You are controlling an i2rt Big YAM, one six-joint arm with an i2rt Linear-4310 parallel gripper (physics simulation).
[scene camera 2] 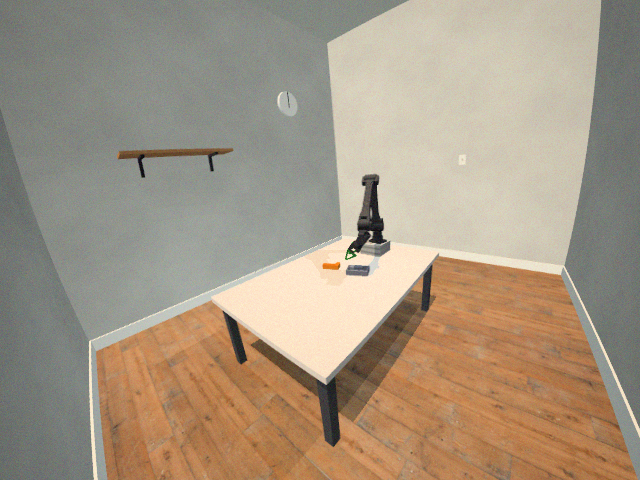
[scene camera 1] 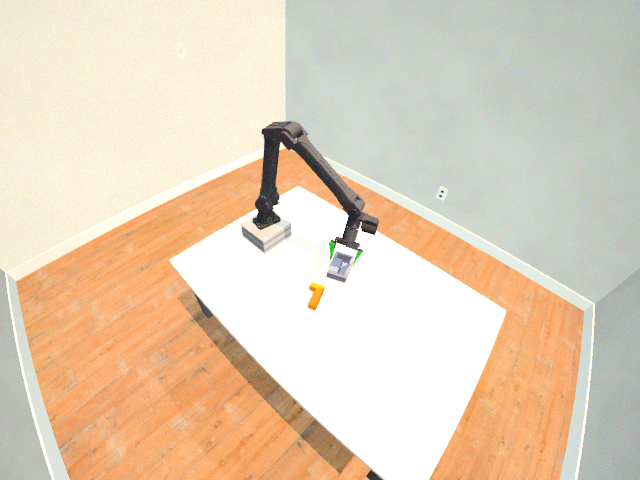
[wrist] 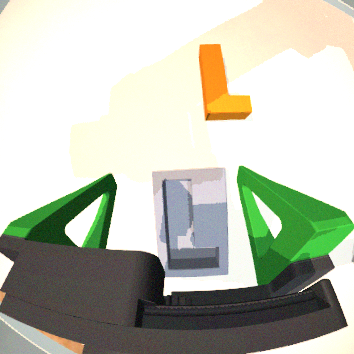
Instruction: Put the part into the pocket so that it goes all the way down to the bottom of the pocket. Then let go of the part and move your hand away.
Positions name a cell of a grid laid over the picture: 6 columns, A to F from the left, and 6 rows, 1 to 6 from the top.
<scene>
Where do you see a grey pocket block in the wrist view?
D4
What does the orange L-shaped block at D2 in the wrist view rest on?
The table.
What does my gripper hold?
Nothing.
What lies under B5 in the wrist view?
My gripper.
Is my gripper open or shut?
Open.
</scene>
